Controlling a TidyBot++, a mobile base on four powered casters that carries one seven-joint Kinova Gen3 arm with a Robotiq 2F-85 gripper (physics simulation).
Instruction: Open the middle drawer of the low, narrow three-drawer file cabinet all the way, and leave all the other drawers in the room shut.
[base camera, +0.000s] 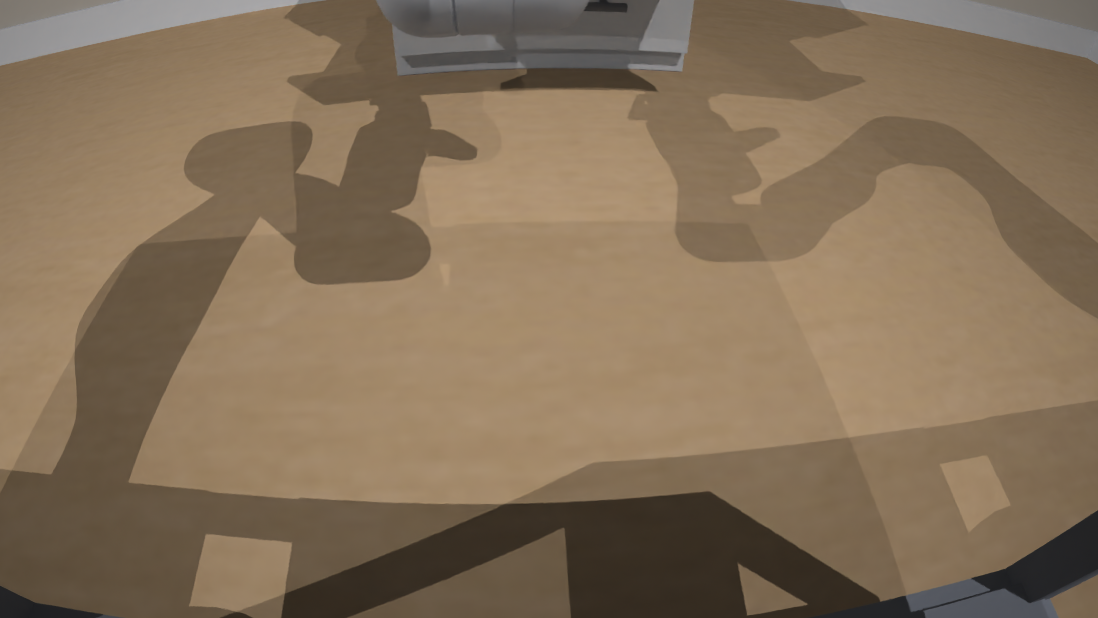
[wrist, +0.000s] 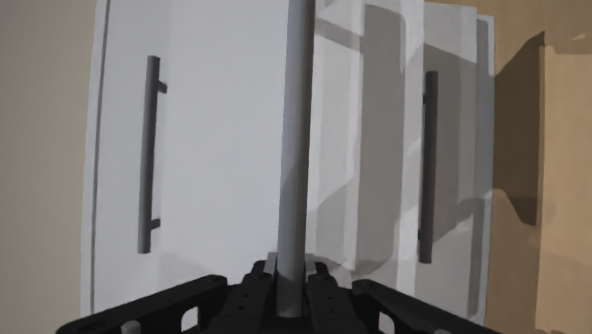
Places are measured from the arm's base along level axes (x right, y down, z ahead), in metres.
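Where they show: gripper, fingertip midpoint: (wrist: 290, 269).
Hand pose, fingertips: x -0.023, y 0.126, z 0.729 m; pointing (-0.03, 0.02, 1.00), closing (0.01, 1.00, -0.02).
After its pixels a point has its place.
The low three-drawer file cabinet (base camera: 660, 34) {x 0.207, y 0.329, z 0.910 m} (wrist: 130, 285) {x -0.116, y -0.060, z 0.902 m} stands against the wall, white-grey. My gripper (wrist: 290, 269) {x -0.023, y 0.126, z 0.729 m} is shut on the long grey bar handle (wrist: 296, 125) {x 0.056, y 0.125, z 0.693 m} of the middle drawer, in the wrist view. The middle drawer's front (wrist: 225, 125) {x 0.060, y 0.085, z 0.731 m} stands out from the cabinet, nearer to the camera than the others; how far out I cannot tell. The top drawer's handle (wrist: 148, 150) {x 0.046, y -0.026, z 0.869 m} and the bottom drawer's handle (wrist: 429, 165) {x 0.044, y 0.277, z 0.868 m} lie farther back, and both those drawers look shut. In the base view the gripper does not show.
My arm (base camera: 430, 15) {x -0.036, y 0.133, z 0.366 m} crosses the top of the base view and hides part of the cabinet. Shadows of the arm and base lie across the wooden floor (base camera: 537, 345) {x 0.015, y 0.396, z 0.401 m} (wrist: 570, 150) {x 0.064, y 0.396, z 0.818 m}. A white skirting board (base camera: 138, 26) {x -0.925, y 0.377, z 1.407 m} runs along the wall.
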